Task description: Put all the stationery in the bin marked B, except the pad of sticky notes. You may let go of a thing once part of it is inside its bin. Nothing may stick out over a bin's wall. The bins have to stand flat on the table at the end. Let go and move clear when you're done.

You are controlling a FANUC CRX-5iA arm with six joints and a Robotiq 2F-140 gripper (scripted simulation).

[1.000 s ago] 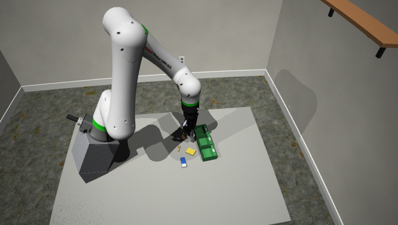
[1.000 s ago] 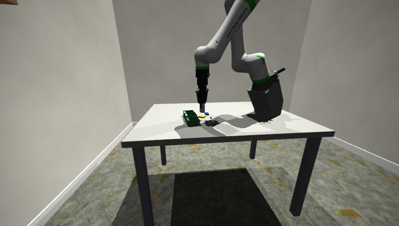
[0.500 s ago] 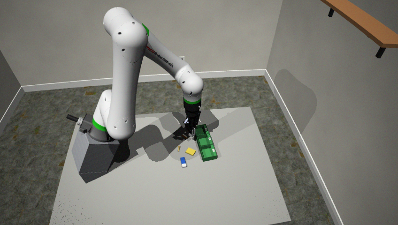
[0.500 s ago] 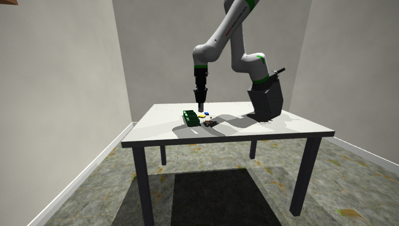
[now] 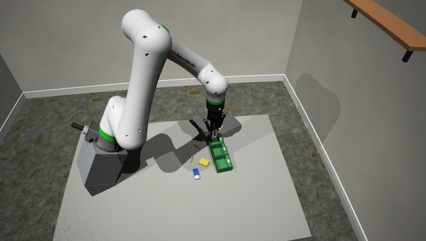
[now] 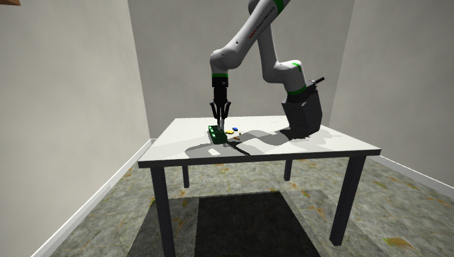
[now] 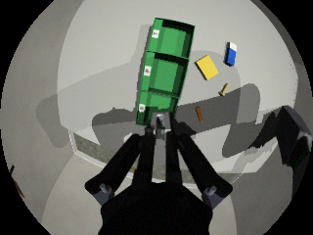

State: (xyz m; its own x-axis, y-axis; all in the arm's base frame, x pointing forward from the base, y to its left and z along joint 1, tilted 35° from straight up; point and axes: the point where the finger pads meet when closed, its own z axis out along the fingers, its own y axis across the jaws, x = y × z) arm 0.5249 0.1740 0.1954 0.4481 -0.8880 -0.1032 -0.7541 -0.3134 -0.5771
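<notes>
The white eraser is 23 cm to the right of my hand, 10 cm below it and 8 cm behind it. From my hand the other things lie so: sticky notes: 14 cm to the right, 10 cm below, 5 cm behind; grey-white object: 3 cm below; tan piece: 12 cm to the right, 12 cm behind, 10 cm below.
</notes>
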